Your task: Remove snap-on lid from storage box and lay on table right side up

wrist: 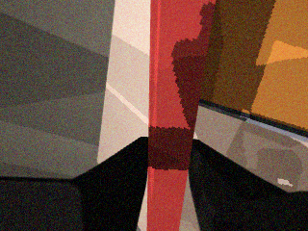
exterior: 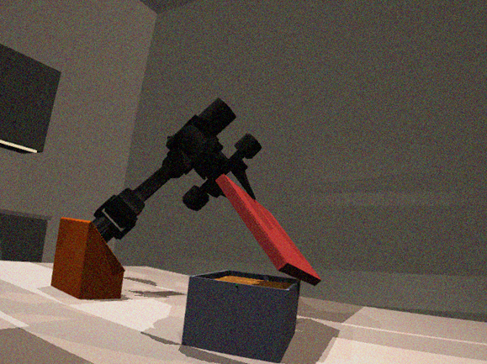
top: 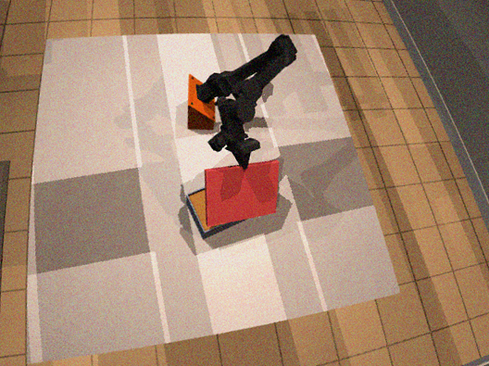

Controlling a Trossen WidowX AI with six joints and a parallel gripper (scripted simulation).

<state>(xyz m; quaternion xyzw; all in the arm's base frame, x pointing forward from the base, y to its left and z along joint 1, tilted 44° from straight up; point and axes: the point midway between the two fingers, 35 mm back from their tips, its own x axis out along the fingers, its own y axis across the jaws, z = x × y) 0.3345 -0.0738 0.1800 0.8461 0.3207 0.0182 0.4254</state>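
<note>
The red lid is 60 mm below my gripper tip and 60 mm ahead of it. Round my gripper tip: storage box (190 mm below, 60 mm to the right, 60 mm ahead).
</note>
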